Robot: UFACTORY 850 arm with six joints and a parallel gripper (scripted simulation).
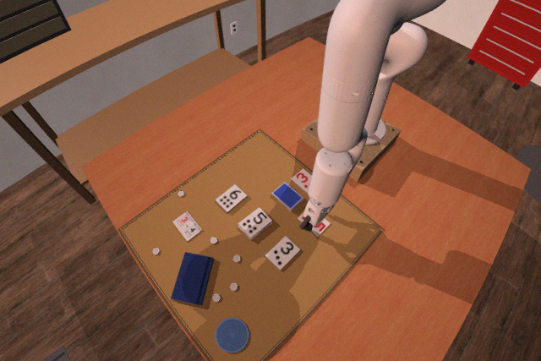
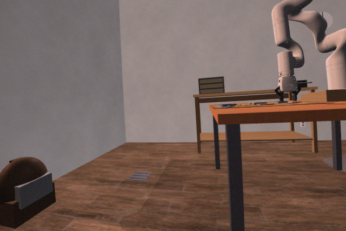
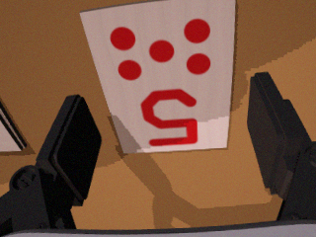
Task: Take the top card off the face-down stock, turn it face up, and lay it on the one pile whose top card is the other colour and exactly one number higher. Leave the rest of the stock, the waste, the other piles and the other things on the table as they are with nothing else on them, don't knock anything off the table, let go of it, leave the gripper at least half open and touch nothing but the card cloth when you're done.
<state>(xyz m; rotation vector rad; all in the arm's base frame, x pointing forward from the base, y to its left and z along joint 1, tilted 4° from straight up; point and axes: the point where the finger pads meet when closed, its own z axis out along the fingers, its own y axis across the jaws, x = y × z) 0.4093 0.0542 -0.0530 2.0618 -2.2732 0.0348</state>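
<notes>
Now: hand 3 cm above the red 5 card. The rest, counted from my hand: red 3 card 11 cm behind, 11 cm to the right, 2 cm below; black 5 card 12 cm ahead, 14 cm to the right, 1 cm below; black 3 card 15 cm ahead, 2 cm to the right, 2 cm below.
</notes>
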